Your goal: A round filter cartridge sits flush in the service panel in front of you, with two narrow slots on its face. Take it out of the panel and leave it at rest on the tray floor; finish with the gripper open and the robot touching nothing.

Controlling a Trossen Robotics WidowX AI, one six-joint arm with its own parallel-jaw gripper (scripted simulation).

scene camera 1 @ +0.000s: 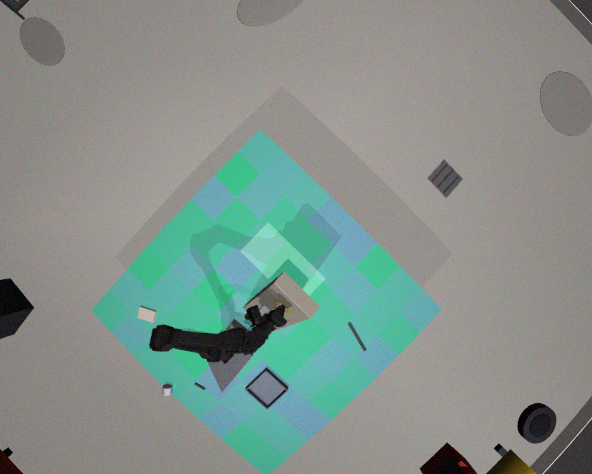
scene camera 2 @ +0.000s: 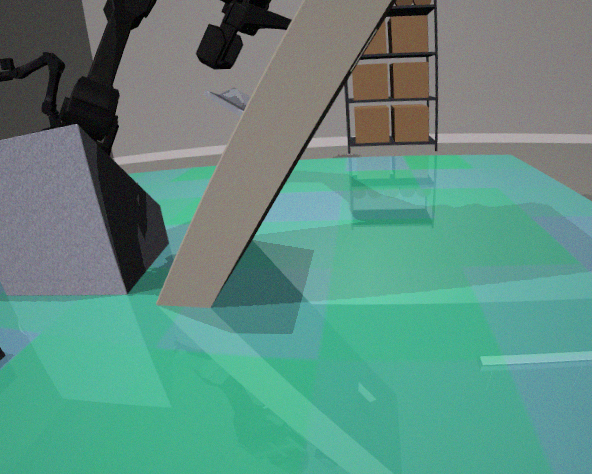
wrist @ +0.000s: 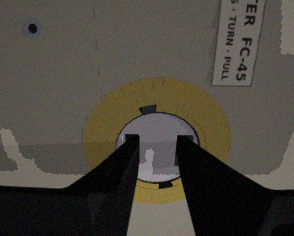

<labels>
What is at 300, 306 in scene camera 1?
A beige service panel.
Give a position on a round grey filter cartridge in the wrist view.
158, 132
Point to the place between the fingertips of my gripper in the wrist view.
158, 142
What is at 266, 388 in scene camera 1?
A dark-rimmed tray.
</labels>
